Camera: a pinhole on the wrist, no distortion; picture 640 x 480 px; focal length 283.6 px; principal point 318.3 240.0 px. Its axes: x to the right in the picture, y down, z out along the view. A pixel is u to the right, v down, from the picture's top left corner.
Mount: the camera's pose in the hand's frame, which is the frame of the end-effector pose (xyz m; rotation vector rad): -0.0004 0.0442 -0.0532 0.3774 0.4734 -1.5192
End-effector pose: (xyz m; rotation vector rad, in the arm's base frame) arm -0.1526 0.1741 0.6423 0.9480 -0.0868 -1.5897
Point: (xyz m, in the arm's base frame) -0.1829 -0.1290 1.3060
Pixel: outside the picture
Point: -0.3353 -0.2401 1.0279
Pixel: 51 312
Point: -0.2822 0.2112 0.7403
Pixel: 313 98
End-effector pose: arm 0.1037 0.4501 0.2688 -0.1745 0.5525 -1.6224
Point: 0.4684 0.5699 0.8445
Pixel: 130 74
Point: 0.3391 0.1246 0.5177
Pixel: 92 401
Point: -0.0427 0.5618 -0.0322
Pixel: behind the camera
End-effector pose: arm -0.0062 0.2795 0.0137 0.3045 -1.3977 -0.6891
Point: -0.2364 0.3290 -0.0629
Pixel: 273 127
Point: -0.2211 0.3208 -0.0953
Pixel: 303 103
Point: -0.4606 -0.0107 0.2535
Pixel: 300 405
